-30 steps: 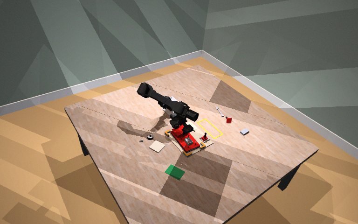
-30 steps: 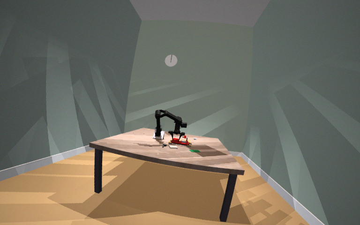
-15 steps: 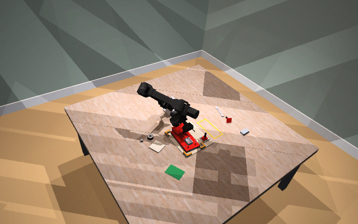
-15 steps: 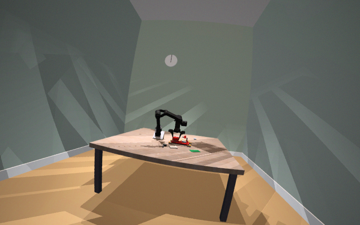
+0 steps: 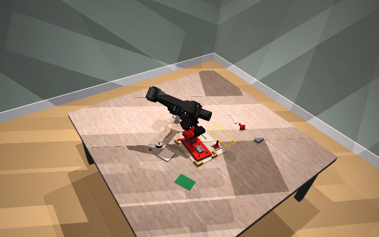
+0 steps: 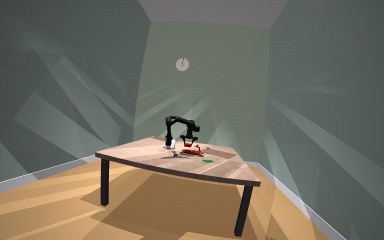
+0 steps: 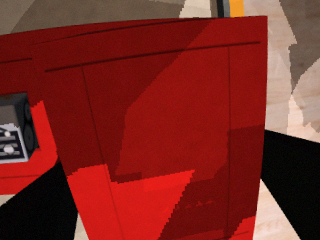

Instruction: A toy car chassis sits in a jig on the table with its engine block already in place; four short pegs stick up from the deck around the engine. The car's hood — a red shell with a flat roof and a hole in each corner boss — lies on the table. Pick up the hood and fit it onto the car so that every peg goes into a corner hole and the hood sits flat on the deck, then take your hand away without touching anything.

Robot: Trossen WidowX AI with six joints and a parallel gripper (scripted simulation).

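Right now the engine block is 100 mm ahead of my gripper tip, 10 mm to the right of it and 60 mm below it. The rest, counted from my gripper tip: red hood: 10 mm above; jig bracket: 70 mm ahead, 20 mm to the left, 70 mm below; red joystick-like piece: 130 mm ahead, 110 mm to the left, 50 mm below.
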